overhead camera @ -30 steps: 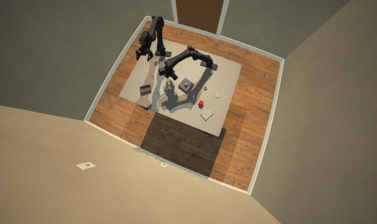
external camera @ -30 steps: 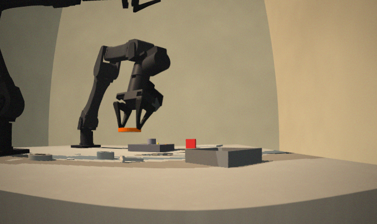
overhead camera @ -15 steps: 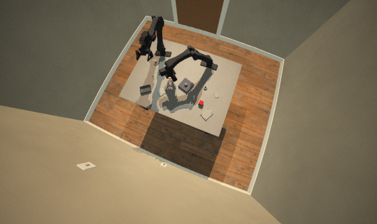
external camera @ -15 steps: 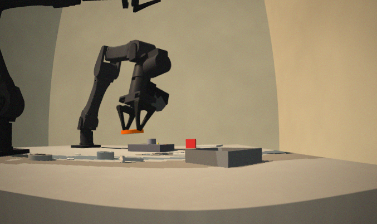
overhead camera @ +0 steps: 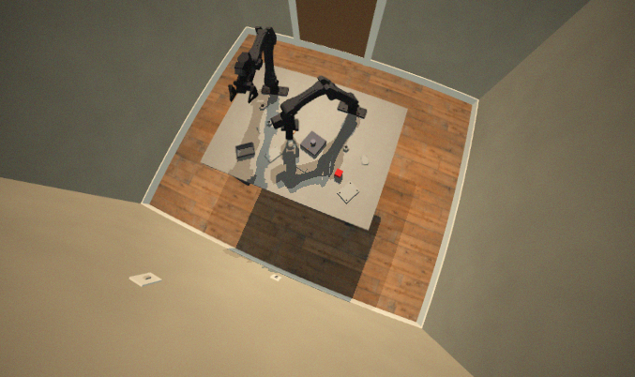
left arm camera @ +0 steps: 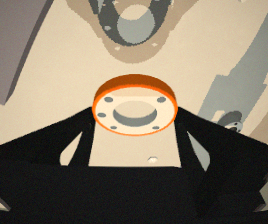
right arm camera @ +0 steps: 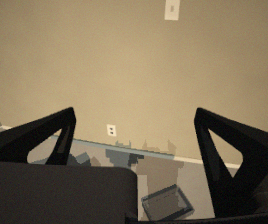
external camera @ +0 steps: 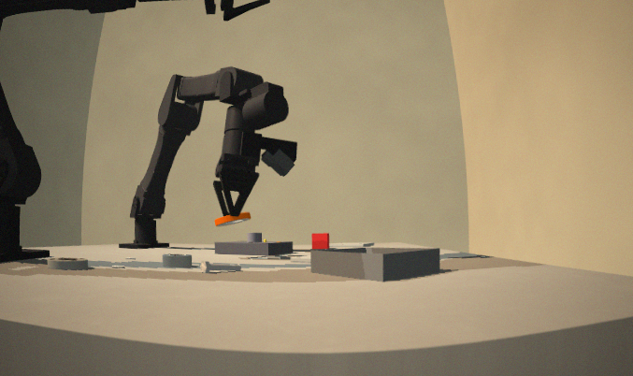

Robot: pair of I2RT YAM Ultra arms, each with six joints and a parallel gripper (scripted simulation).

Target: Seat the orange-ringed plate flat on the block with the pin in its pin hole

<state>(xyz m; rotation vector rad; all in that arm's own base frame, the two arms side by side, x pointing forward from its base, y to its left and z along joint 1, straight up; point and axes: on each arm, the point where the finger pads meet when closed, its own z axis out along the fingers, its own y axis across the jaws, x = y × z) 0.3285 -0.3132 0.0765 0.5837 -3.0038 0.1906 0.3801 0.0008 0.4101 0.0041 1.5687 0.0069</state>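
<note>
The grey block lies 50 mm ahead of my left hand, 150 mm to the left of it and 50 mm below it. Also, from my left hand: red cube (170 mm ahead, 370 mm to the left, 60 mm below); orange-ringed plate (10 mm below); grey tray (190 mm ahead, 260 mm to the right, 70 mm below).
</note>
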